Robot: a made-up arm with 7 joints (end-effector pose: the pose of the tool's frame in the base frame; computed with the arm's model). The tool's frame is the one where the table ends.
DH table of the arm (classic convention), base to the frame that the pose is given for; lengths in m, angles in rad. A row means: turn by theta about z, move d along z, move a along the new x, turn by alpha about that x. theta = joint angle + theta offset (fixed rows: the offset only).
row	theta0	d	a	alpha
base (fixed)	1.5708	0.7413	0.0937	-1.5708
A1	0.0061	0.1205	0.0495	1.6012
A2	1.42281	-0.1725	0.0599	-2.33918
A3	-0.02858	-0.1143	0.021	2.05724
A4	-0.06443	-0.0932	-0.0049	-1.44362
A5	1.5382	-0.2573	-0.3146	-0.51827
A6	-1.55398	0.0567	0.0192	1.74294
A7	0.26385	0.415	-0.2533	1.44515
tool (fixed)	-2.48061	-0.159	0	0
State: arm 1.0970 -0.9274 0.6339 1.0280 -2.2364 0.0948 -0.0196
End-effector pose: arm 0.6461 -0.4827 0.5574 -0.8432 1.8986 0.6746
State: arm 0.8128 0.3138 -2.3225 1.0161 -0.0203 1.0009 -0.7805
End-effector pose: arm 0.1664 0.3089 0.1831 0.3987 1.2467 1.8012
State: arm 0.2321 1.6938 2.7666 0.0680 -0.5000 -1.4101 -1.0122
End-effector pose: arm -0.0343 -0.3011 1.1705 -1.0440 0.6790 0.7414
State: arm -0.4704 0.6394 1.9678 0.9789 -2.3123 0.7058 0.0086
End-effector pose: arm 0.5121 0.0789 1.1672 -0.9055 0.0053 0.9642
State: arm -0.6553 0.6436 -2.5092 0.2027 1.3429 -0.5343 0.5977
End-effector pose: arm 0.0562 0.1547 1.4591 -0.5566 1.9994 -1.8450
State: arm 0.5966 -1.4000 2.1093 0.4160 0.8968 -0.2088 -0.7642
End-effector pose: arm 0.6199 0.1930 0.3154 0.7066 0.0568 1.9726
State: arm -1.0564 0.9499 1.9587 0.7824 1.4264 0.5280 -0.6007
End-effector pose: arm -0.4256 0.8936 0.4849 -0.2907 -0.8160 -2.6156
